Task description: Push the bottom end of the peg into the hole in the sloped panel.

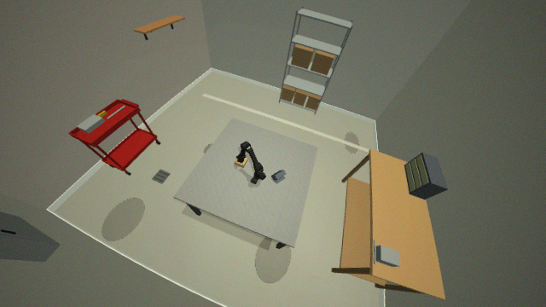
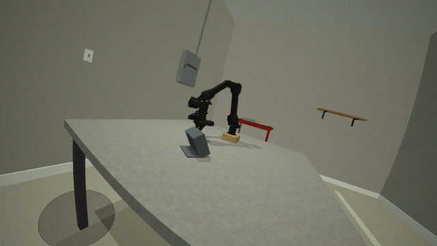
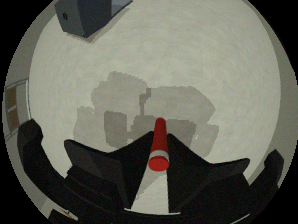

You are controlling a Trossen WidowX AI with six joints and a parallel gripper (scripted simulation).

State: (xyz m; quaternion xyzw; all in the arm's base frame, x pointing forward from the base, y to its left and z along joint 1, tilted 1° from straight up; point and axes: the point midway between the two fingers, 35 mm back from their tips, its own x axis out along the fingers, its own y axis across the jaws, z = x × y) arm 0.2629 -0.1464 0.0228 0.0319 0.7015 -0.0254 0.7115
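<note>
Now: gripper tip 210 mm short of the grey sloped panel, 140 mm to the right of it and 10 mm below it. From my gripper tip the other things lie so: red round peg (20 mm above).
</note>
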